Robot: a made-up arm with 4 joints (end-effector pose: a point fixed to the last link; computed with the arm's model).
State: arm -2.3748 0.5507 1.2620 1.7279
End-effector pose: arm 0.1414 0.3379 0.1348 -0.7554 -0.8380 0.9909
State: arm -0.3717 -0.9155 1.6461 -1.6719
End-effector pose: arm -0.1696 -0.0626 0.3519 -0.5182 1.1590 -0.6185
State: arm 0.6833 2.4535 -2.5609 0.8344
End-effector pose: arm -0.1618 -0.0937 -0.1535 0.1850 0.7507 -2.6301
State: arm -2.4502 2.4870 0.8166 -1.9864
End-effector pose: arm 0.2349 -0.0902 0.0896 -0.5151 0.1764 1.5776
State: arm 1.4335 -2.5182 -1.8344 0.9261
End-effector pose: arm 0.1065 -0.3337 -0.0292 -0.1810 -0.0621 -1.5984
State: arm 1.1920 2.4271 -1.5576 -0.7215
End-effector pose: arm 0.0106 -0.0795 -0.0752 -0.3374 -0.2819 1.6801
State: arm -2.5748 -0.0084 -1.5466 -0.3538
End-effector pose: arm -0.1790 0.1484 0.0293 -0.3906 2.1338 -0.2086
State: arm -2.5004 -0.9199 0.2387 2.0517
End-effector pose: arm -0.2128 0.2841 -0.2271 1.8351 1.4065 -1.5643
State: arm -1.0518 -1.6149 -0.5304 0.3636
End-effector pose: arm -0.1605 -0.0154 0.3326 1.4816 -1.5115 0.6719
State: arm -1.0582 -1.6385 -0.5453 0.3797
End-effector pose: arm -0.1628 -0.0229 0.3335 1.4998 -1.5340 0.6772
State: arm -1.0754 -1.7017 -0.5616 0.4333
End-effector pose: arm -0.1700 -0.0409 0.3353 1.5355 -1.5856 0.7173
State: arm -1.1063 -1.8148 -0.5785 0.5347
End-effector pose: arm -0.1820 -0.0733 0.3359 1.5926 -1.6757 0.7974
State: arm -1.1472 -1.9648 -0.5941 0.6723
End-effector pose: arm -0.1939 -0.1174 0.3318 1.6647 -1.7979 0.8991
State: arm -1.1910 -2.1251 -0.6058 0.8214
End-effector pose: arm -0.2005 -0.1653 0.3214 1.7401 -1.9329 0.9963
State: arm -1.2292 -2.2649 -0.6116 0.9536
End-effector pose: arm -0.2005 -0.2065 0.3080 1.8052 -2.0550 1.0701
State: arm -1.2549 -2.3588 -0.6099 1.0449
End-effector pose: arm -0.1977 -0.2333 0.2969 1.8473 -2.1397 1.1181
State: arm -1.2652 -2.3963 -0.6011 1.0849
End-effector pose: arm -0.1970 -0.2433 0.2920 1.8605 -2.1753 1.1474
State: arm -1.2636 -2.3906 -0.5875 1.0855
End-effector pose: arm -0.1994 -0.2410 0.2927 1.8510 -2.1717 1.1661
